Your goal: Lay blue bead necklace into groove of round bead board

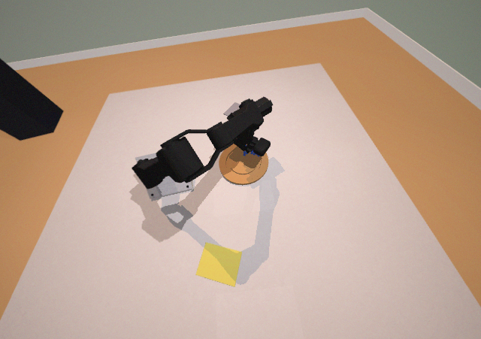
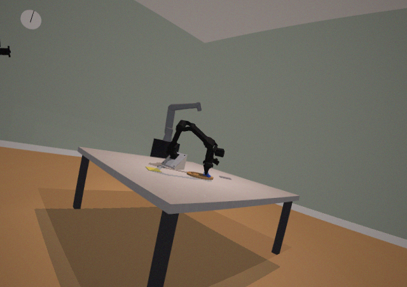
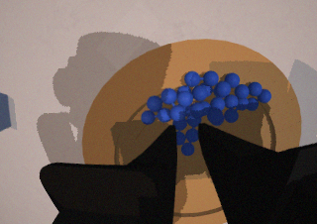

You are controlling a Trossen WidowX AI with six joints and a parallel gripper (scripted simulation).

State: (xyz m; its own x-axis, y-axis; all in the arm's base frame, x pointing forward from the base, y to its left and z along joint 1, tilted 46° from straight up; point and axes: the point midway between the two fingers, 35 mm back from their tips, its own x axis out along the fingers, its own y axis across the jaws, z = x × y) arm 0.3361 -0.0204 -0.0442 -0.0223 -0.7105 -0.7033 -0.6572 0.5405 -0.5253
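Now: gripper tip 2 cm past the round bead board, 4 cm to the left of it and 1 cm above it. The rest, counted from my gripper tip: yellow square patch 18 cm behind, 36 cm to the right, 2 cm below; then flat grey tile 2 cm ahead, 27 cm to the left, 2 cm below; then light blue cube 11 cm behind, 16 cm to the left, 1 cm below.
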